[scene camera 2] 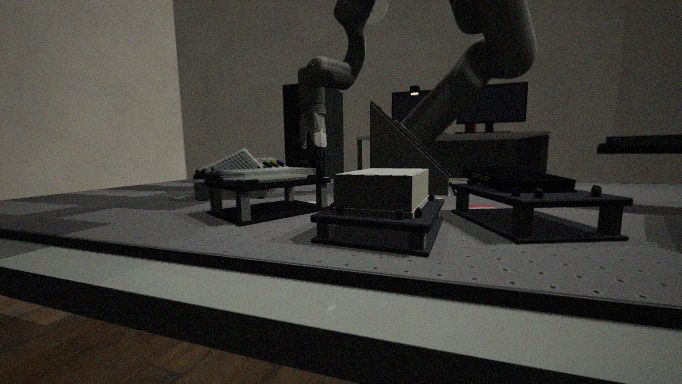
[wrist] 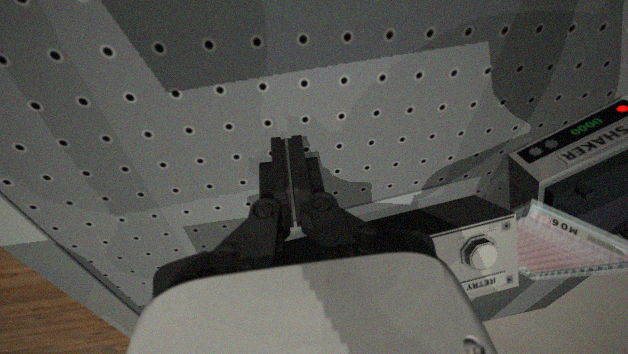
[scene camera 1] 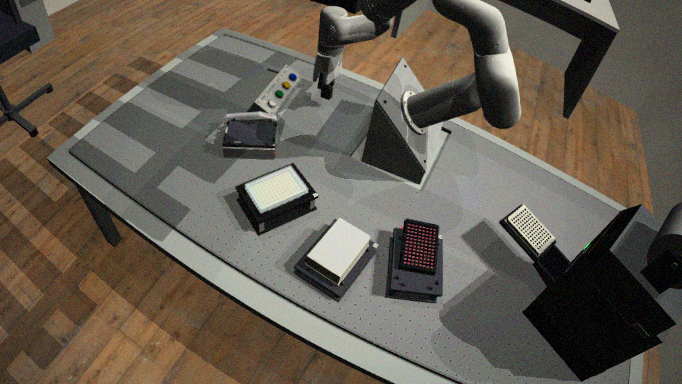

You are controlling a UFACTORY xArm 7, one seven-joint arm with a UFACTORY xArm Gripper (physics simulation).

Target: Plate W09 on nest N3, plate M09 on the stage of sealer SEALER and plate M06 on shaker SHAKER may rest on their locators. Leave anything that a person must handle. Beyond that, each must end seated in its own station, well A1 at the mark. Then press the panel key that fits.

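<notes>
My gripper (scene camera 1: 326, 93) (scene camera 2: 320, 162) (wrist: 287, 156) is shut and empty, low above the table behind the button panel (scene camera 1: 264, 100) (wrist: 509, 265). Plate M06 (scene camera 1: 251, 116) (scene camera 2: 239, 160) (wrist: 570, 245) is tilted at the panel-side edge of the shaker (scene camera 1: 250, 134) (wrist: 580, 152), not flat in it. In the wrist view the white RETRY key (wrist: 482, 255) shows and the gripper body hides other keys. In scene camera 1 the keys are blue (scene camera 1: 293, 77), yellow (scene camera 1: 286, 85), green (scene camera 1: 279, 93) and white (scene camera 1: 271, 103). A pale plate (scene camera 1: 531, 229) is on the stage of the black sealer (scene camera 1: 595, 305).
A pale plate (scene camera 1: 276, 188) (scene camera 2: 270, 173), a tall white block (scene camera 1: 340, 250) (scene camera 2: 380, 195) and a red-welled plate (scene camera 1: 420, 245) stand on separate dark nests. Nest labels are unreadable. The arm's triangular mount (scene camera 1: 392, 135) stands between panel and sealer.
</notes>
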